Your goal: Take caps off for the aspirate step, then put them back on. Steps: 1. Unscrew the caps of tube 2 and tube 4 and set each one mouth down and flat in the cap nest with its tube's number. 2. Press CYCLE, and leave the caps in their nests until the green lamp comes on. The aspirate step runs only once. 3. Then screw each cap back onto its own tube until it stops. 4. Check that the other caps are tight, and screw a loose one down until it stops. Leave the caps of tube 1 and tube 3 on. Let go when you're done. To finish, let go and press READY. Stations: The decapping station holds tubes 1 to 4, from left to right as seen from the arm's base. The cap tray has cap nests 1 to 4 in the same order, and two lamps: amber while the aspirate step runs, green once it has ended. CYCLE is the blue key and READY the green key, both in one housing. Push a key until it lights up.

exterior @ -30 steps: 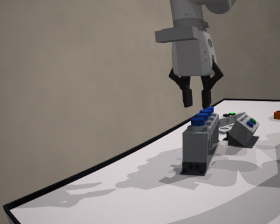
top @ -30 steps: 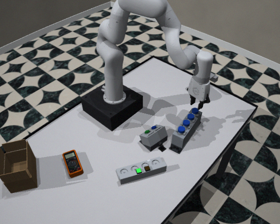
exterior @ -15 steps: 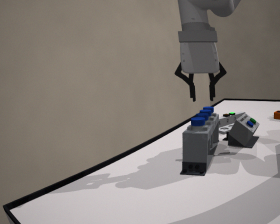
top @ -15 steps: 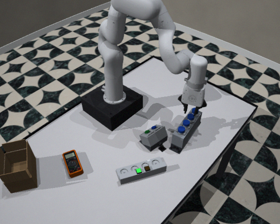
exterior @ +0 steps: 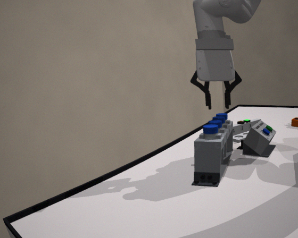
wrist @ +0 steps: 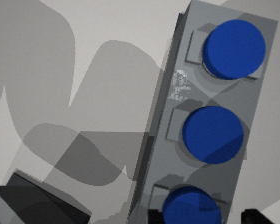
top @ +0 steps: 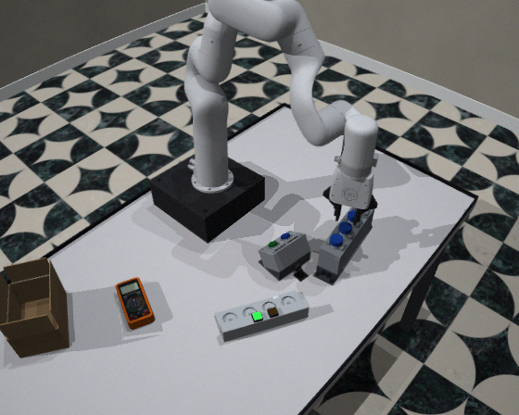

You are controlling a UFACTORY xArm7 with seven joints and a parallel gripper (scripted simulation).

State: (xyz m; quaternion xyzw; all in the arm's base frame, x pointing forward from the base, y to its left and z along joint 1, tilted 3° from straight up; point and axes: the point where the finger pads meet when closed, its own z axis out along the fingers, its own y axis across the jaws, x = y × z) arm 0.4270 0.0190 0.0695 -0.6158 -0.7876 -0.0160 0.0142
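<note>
The green key lies 150 mm behind my hand, 120 mm to the right of it and 100 mm below it. Also, from my hand: orange multimeter (360 mm behind, 450 mm to the right, 150 mm below); then key housing (130 mm behind, 100 mm to the right, 110 mm below); then blue key (140 mm behind, 70 mm to the right, 100 mm below).
</note>
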